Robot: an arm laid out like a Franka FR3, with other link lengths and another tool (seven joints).
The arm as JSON. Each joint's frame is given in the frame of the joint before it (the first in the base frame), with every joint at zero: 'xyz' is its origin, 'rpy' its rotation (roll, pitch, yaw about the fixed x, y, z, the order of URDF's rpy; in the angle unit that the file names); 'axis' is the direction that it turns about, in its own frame. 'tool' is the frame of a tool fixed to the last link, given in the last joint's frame.
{
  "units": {
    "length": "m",
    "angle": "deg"
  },
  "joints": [
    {
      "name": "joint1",
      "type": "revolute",
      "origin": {
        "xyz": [
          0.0,
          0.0,
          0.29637
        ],
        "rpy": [
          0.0,
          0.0,
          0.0
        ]
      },
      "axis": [
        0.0,
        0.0,
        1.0
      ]
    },
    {
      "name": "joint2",
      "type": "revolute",
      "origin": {
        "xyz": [
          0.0,
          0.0,
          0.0
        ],
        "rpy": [
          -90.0,
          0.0,
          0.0
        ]
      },
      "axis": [
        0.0,
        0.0,
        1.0
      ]
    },
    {
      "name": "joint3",
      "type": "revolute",
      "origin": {
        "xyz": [
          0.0,
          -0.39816,
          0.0
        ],
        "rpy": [
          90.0,
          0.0,
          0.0
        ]
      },
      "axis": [
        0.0,
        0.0,
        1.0
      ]
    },
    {
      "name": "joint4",
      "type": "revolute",
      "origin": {
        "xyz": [
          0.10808,
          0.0,
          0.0
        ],
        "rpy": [
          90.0,
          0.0,
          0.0
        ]
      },
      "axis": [
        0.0,
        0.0,
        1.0
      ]
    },
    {
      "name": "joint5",
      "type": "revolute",
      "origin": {
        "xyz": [
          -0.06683,
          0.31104,
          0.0
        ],
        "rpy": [
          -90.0,
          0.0,
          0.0
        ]
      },
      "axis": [
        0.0,
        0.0,
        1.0
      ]
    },
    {
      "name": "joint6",
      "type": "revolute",
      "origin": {
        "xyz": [
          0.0,
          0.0,
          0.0
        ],
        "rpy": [
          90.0,
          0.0,
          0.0
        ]
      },
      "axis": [
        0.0,
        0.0,
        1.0
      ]
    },
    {
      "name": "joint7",
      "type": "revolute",
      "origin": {
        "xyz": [
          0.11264,
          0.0,
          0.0
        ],
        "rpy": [
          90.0,
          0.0,
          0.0
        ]
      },
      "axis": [
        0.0,
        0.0,
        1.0
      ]
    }
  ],
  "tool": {
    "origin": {
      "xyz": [
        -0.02,
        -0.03,
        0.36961
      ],
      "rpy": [
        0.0,
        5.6,
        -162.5
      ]
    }
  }
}
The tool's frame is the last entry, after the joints.
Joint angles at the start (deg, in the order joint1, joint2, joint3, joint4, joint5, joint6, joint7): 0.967, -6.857, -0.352, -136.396, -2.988, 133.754, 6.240
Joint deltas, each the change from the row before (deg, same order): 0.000, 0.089, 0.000, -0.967, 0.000, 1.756, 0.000; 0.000, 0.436, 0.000, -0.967, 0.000, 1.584, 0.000; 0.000, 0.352, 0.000, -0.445, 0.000, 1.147, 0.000; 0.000, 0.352, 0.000, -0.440, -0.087, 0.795, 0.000; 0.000, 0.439, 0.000, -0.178, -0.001, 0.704, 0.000; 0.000, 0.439, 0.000, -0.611, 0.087, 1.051, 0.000; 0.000, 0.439, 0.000, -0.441, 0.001, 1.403, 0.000; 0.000, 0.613, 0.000, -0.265, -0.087, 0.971, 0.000; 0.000, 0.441, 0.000, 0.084, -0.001, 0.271, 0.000
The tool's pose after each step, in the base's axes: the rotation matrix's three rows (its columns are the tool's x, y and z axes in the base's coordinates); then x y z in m. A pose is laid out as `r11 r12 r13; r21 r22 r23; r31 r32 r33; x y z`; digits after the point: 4 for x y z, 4 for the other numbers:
-0.9330 0.3598 -0.0044; 0.3598 0.9330 0.0002; 0.0042 -0.0014 -1.0000; 0.4662 0.0271 0.1918
-0.9334 0.3588 -0.0013; 0.3588 0.9334 0.0012; 0.0016 0.0006 -1.0000; 0.4666 0.0276 0.1849
-0.9337 0.3580 0.0048; 0.3581 0.9337 0.0019; -0.0038 0.0035 -1.0000; 0.4691 0.0280 0.1815
-0.9343 0.3566 0.0048; 0.3566 0.9343 0.0013; -0.0041 0.0029 -1.0000; 0.4693 0.0280 0.1773
-0.9344 0.3561 0.0063; 0.3561 0.9344 0.0017; -0.0053 0.0038 -1.0000; 0.4711 0.0282 0.1740
-0.9343 0.3565 0.0063; 0.3565 0.9343 0.0034; -0.0047 0.0054 -1.0000; 0.4711 0.0288 0.1686
-0.9345 0.3556 0.0154; 0.3557 0.9346 0.0044; -0.0128 0.0096 -0.9999; 0.4747 0.0293 0.1652
-0.9351 0.3540 0.0170; 0.3541 0.9352 0.0040; -0.0145 0.0097 -0.9998; 0.4768 0.0294 0.1605
-0.9352 0.3538 0.0155; 0.3539 0.9353 0.0041; -0.0130 0.0093 -0.9999; 0.4783 0.0295 0.1580

